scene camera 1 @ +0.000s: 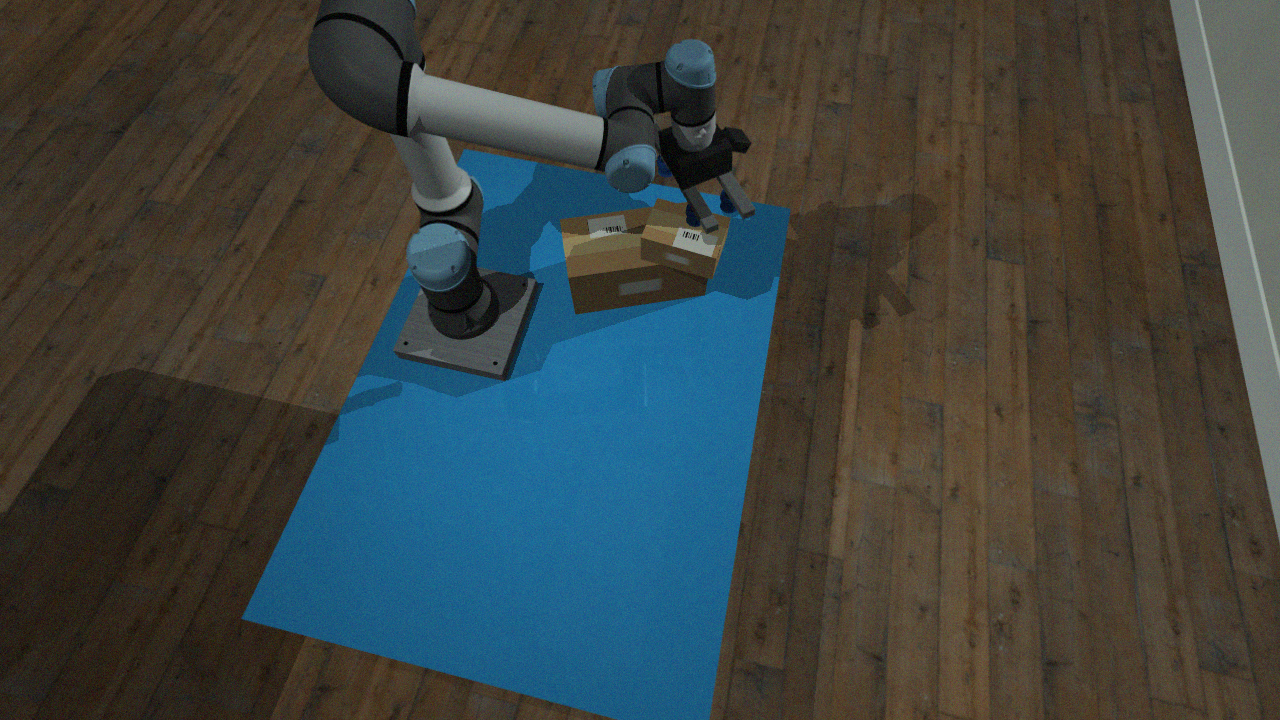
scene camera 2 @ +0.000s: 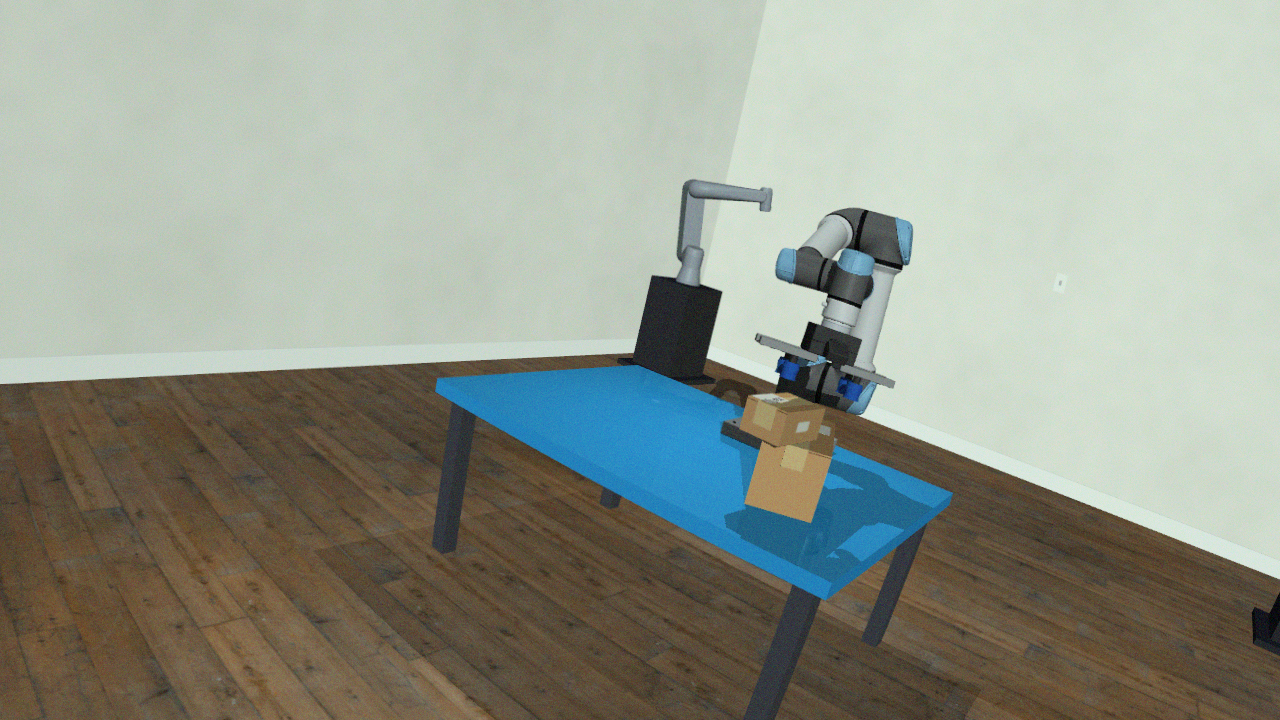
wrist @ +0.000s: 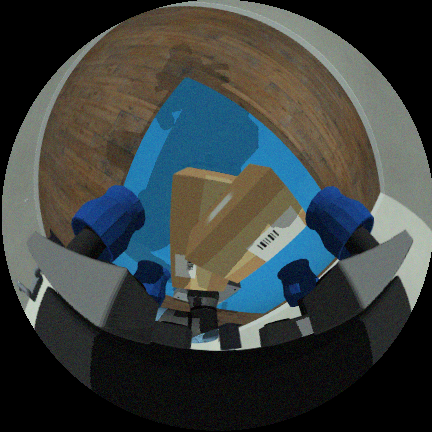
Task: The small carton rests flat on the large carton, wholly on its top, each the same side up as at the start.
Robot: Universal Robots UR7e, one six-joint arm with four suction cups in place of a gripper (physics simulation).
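Seen in the pictures: hand, tool point: (scene camera 1: 697, 187) (scene camera 2: 816, 386) (wrist: 225, 250); arm's base, link origin: (scene camera 1: 465, 309) (wrist: 202, 294).
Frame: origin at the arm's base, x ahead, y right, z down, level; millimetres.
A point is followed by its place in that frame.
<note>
The small carton (scene camera 1: 664, 236) @(x 395, y -194, z -191 mm) (scene camera 2: 776, 420) @(x 507, y -259, z -166 mm) (wrist: 232, 227) @(x 430, y -264, z -191 mm) lies on the top of the large carton (scene camera 1: 613, 266) @(x 304, y -141, z -117 mm) (scene camera 2: 787, 488) @(x 452, y -300, z -24 mm) (wrist: 186, 215) @(x 373, y -303, z -117 mm), turned at an angle to it. It sits toward one end and sticks out past the large carton's edge, seen in scene camera 2 and the wrist view. Its label with a barcode faces up. The large carton stands on the blue table. My gripper (scene camera 1: 707, 190) @(x 431, y -285, z -246 mm) (scene camera 2: 819, 377) @(x 431, y -285, z -246 mm) (wrist: 224, 248) @(x 431, y -285, z -246 mm) is open, with its blue suction cups above the small carton. A gap shows between cups and carton in scene camera 2.
The blue table (scene camera 1: 537, 501) @(x 310, y 335, z 37 mm) (scene camera 2: 572, 429) @(x 587, y 228, z 37 mm) (wrist: 215, 120) @(x 562, y -383, z 37 mm) bears both cartons near one end. My arm's grey base plate (scene camera 1: 429, 353) @(x -24, y 124, z 0 mm) is beside the large carton. A grey arm (scene camera 2: 691, 214) on a black stand (scene camera 2: 677, 326) stands beyond the table.
</note>
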